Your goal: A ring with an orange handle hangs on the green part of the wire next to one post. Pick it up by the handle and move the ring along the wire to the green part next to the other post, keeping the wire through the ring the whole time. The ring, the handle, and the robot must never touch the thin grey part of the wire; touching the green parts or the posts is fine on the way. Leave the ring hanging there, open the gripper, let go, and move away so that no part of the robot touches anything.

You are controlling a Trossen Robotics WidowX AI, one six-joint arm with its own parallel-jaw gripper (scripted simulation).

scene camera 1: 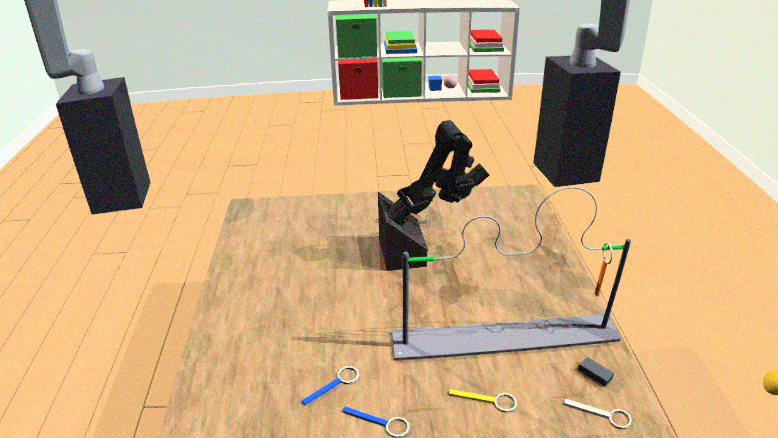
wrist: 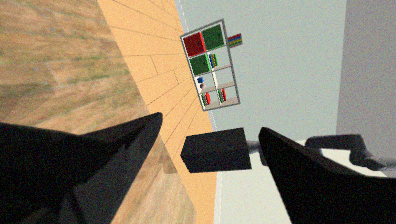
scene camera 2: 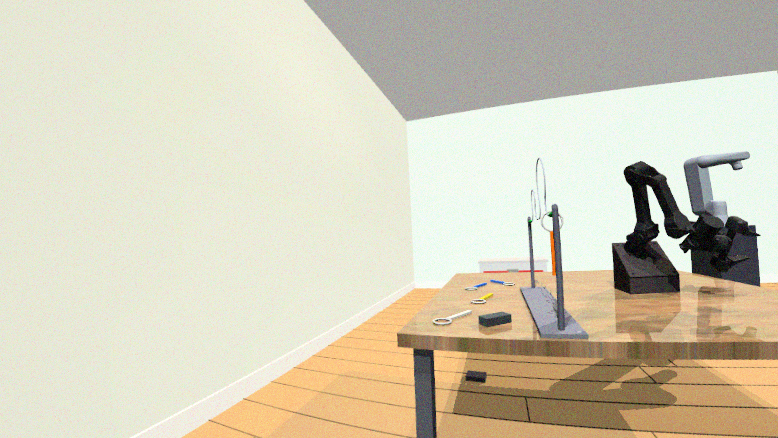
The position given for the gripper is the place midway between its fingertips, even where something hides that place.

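With its fingers open, the gripper (scene camera 2: pixel 754 246) holds nothing. The wrist view shows the gripper (wrist: pixel 211 124) as well.
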